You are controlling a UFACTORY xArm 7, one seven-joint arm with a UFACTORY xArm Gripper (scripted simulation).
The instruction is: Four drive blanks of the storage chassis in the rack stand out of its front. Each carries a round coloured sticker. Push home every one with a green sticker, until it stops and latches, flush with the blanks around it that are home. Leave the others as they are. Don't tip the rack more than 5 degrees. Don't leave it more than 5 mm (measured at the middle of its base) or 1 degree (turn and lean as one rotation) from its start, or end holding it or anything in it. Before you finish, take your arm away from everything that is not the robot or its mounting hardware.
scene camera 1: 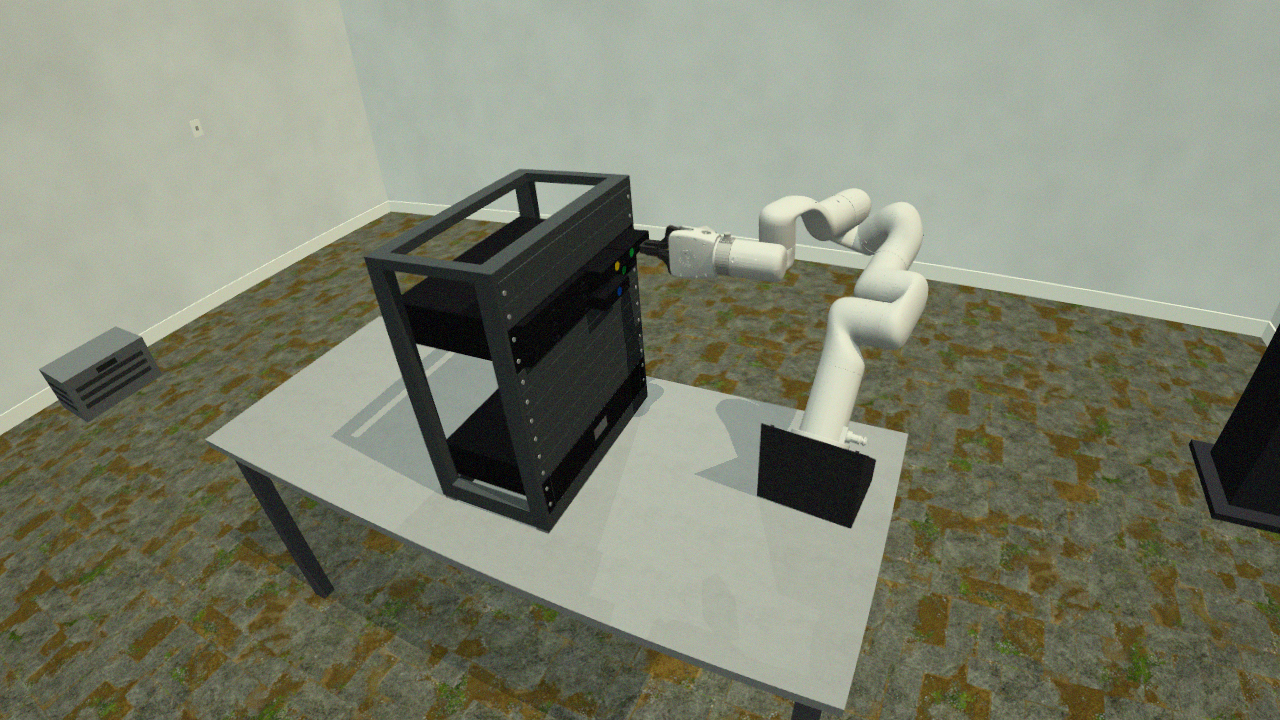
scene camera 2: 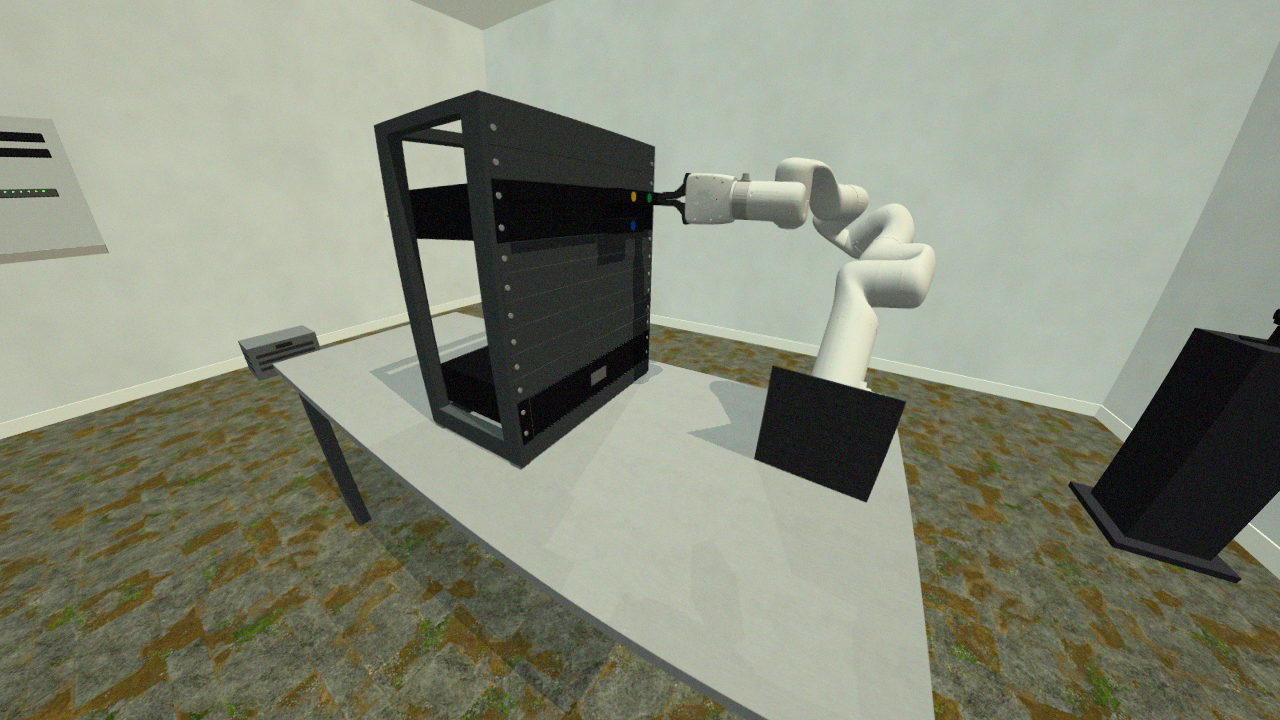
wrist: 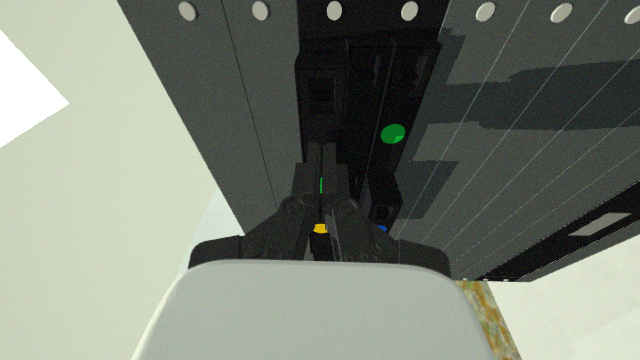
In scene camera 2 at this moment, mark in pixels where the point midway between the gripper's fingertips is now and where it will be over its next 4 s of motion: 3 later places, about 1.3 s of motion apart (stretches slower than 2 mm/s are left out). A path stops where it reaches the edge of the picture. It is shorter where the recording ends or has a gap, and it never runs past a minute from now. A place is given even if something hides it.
My gripper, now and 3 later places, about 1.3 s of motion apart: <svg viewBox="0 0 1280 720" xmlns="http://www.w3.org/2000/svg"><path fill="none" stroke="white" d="M659 198L652 198L646 198L642 198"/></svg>
